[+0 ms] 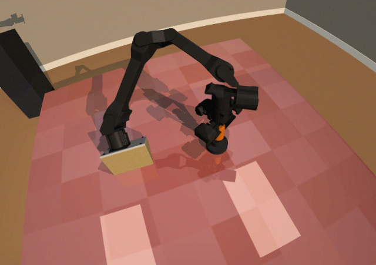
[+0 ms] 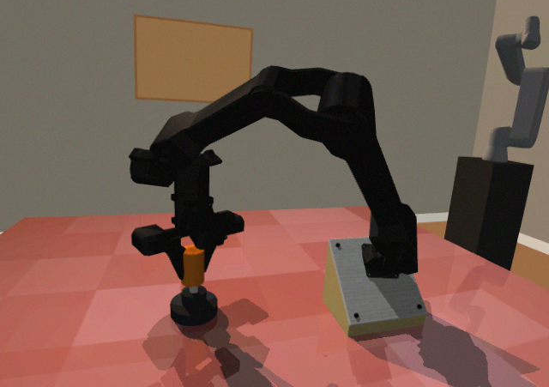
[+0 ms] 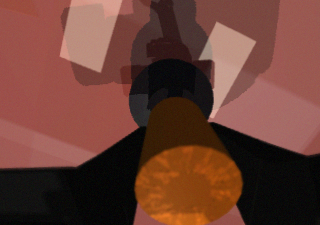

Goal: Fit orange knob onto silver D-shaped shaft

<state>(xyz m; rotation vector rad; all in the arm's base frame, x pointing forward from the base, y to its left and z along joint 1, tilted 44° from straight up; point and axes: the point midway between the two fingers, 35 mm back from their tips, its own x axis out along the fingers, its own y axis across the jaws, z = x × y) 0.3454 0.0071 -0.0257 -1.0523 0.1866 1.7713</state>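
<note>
Now: the orange knob 30 mm above my gripper tip. From my gripper tip the other things lie so: pedestal (40 mm below).
</note>
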